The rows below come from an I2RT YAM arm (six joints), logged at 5 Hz.
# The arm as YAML. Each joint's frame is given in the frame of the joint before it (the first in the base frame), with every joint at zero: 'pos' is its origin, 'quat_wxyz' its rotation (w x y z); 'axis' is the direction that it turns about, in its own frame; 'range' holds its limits. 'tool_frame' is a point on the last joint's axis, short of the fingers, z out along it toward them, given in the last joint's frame.
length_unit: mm
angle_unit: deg
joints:
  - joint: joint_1
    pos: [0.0, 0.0, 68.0]
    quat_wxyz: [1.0, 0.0, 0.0, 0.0]
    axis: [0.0, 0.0, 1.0]
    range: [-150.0, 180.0]
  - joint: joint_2
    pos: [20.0, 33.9, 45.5]
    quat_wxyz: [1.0, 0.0, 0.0, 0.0]
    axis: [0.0, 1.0, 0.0]
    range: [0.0, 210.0]
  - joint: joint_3
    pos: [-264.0, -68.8, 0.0]
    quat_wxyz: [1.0, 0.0, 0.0, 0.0]
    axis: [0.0, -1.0, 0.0]
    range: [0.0, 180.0]
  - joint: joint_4
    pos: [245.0, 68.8, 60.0]
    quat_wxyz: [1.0, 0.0, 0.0, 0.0]
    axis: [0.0, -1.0, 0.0]
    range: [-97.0, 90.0]
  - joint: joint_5
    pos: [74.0, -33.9, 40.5]
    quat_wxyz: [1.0, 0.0, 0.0, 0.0]
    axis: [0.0, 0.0, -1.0]
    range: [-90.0, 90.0]
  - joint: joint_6
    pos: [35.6, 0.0, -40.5]
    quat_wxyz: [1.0, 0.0, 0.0, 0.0]
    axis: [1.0, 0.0, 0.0]
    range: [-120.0, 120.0]
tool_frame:
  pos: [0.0, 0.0, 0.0]
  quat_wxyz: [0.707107, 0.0, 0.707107, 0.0]
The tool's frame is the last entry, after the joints.
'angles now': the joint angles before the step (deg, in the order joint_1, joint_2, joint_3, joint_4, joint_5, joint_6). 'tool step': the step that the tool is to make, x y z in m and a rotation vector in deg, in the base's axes. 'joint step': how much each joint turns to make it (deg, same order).
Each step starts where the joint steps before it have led.
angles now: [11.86 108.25 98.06 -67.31 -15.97 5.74]
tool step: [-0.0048 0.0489 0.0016 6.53 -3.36 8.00]
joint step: [6.77 0.15 -0.24 5.41 -5.55 0.22]
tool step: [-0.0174 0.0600 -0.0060 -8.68 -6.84 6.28]
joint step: [10.04 0.92 -0.11 3.84 11.32 0.06]
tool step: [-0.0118 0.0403 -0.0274 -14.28 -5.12 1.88]
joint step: [7.12 4.08 -0.04 0.83 15.70 0.18]
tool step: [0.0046 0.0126 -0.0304 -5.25 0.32 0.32]
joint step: [1.38 4.54 -0.01 1.18 4.17 -0.05]
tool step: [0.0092 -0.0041 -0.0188 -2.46 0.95 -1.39]
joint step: [-1.07 2.71 -0.03 0.50 1.44 0.01]
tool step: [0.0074 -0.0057 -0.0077 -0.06 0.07 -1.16]
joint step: [-1.20 1.00 -0.22 1.14 0.00 -0.04]
